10 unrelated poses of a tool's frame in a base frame.
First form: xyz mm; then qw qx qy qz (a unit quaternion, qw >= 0).
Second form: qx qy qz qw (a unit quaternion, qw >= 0); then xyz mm. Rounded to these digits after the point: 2 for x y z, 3 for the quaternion.
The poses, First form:
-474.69 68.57 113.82 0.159 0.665 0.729 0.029
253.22 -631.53 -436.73 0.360 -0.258 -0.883 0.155
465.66 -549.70 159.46 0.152 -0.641 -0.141 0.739
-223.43 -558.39 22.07 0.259 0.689 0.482 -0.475
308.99 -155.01 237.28 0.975 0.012 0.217 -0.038
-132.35 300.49 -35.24 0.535 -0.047 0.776 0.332
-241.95 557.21 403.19 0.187 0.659 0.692 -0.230
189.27 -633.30 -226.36 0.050 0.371 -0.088 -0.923
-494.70 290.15 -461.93 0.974 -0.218 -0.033 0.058
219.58 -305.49 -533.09 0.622 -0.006 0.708 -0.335
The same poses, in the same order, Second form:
0.665 0.729 0.029 0.159 -474.69 68.57 113.82
-0.258 -0.883 0.155 0.360 253.22 -631.53 -436.73
-0.641 -0.141 0.739 0.152 465.66 -549.70 159.46
0.689 0.482 -0.475 0.259 -223.43 -558.39 22.07
0.012 0.217 -0.038 0.975 308.99 -155.01 237.28
-0.047 0.776 0.332 0.535 -132.35 300.49 -35.24
0.659 0.692 -0.230 0.187 -241.95 557.21 403.19
0.371 -0.088 -0.923 0.050 189.27 -633.30 -226.36
-0.218 -0.033 0.058 0.974 -494.70 290.15 -461.93
-0.006 0.708 -0.335 0.622 219.58 -305.49 -533.09

